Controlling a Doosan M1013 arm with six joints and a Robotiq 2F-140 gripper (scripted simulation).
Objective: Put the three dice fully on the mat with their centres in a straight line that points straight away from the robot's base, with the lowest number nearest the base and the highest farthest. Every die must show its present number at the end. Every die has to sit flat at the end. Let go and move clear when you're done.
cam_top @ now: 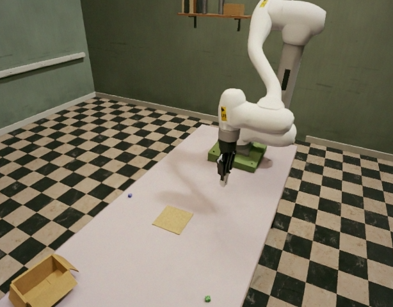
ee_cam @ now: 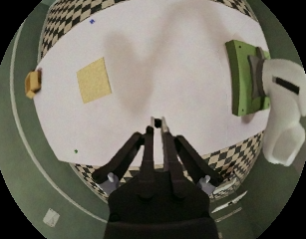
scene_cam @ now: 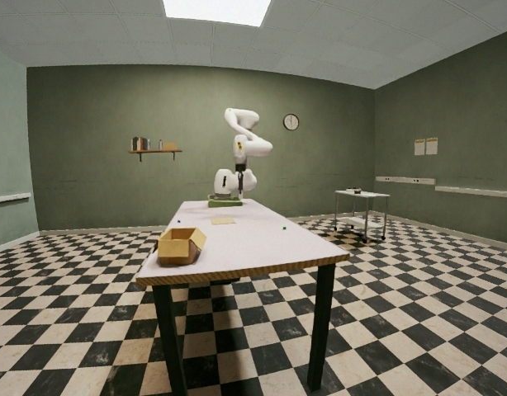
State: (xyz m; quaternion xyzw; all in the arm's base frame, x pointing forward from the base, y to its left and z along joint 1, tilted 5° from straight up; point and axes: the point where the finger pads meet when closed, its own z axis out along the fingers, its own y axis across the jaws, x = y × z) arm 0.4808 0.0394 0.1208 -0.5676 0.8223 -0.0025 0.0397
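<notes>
Right now the yellow mat is 200 mm ahead of my hand, 170 mm to the right of it and 140 mm below it. From my hand the other things lie so: green die: 500 mm ahead, 140 mm below, 100 mm to the left; then black die: 30 mm below; then blue die: 440 mm to the right, 140 mm below, 140 mm ahead.
</notes>
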